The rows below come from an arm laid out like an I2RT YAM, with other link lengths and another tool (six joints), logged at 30 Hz.
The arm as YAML. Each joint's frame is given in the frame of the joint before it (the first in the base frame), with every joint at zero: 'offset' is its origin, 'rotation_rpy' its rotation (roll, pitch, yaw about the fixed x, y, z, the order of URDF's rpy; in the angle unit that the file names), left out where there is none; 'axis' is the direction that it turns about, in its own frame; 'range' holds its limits. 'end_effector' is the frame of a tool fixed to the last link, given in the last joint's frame.
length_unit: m
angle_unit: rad
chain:
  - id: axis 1
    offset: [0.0, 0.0, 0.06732]
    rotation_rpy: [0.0, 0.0, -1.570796]
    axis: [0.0, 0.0, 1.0]
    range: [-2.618, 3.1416]
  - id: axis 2
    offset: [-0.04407, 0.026, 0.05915]
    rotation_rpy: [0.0, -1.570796, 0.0]
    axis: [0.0, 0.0, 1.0]
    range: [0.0, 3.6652]
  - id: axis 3
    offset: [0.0, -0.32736, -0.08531]
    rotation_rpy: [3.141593, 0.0, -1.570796]
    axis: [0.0, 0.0, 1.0]
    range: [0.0, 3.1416]
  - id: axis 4
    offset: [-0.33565, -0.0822, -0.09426]
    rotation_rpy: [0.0, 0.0, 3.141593]
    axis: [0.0, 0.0, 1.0]
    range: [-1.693, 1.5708]
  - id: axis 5
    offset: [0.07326, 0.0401, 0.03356]
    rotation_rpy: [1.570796, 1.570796, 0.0]
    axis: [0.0, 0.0, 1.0]
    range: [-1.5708, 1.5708]
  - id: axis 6
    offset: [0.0, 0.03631, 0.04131]
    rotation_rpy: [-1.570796, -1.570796, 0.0]
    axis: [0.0, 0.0, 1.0]
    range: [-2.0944, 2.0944]
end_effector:
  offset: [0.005, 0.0, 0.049]
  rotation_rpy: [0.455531, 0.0, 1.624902]
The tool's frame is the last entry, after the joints.
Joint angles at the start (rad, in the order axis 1, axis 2, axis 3, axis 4, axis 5, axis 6): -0.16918 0.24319 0.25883 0.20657 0.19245 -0.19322
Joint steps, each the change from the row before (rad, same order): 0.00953 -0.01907 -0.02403 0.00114 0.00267 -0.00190; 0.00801 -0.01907 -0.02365 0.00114 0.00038 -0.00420; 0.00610 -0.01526 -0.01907 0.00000 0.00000 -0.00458; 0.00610 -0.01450 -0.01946 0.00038 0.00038 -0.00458; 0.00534 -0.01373 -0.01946 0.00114 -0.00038 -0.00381; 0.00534 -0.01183 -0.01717 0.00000 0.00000 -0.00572; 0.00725 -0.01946 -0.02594 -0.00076 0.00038 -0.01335; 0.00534 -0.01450 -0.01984 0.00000 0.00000 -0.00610; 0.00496 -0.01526 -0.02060 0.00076 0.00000 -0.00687; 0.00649 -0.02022 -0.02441 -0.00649 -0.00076 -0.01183; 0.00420 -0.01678 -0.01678 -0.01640 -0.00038 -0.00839; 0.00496 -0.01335 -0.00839 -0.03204 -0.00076 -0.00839; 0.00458 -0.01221 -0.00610 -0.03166 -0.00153 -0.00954; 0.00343 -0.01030 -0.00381 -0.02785 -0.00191 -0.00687; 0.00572 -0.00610 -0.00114 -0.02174 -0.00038 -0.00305; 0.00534 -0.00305 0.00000 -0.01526 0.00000 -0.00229
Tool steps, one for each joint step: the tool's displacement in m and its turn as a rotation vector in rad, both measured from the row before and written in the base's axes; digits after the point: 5 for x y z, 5 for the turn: -0.00069 0.00178 -0.00833 -0.00053 0.00433 0.00652; -0.00063 0.00163 -0.00816 -0.00323 0.00481 0.00675; -0.00040 0.00124 -0.00676 -0.00365 0.00530 0.00515; -0.00019 0.00117 -0.00704 -0.00350 0.00603 0.00480; -0.00004 0.00106 -0.00706 -0.00297 0.00579 0.00495; 0.00007 0.00101 -0.00644 -0.00461 0.00712 0.00423; -0.00009 0.00133 -0.00960 -0.01145 0.01135 0.00437; 0.00004 0.00101 -0.00734 -0.00506 0.00718 0.00423; 0.00004 0.00093 -0.00747 -0.00591 0.00663 0.00374; 0.00005 0.00127 -0.00965 -0.01010 0.01415 0.00523; -0.00001 0.00081 -0.00802 -0.00630 0.01877 0.00326; -0.00008 0.00100 -0.00690 -0.00541 0.02937 0.00457; -0.00023 0.00099 -0.00591 -0.00688 0.02815 0.00505; -0.00034 0.00082 -0.00452 -0.00484 0.02319 0.00473; -0.00026 0.00114 -0.00295 -0.00154 0.01755 0.00589; -0.00016 0.00103 -0.00188 -0.00124 0.01278 0.00522
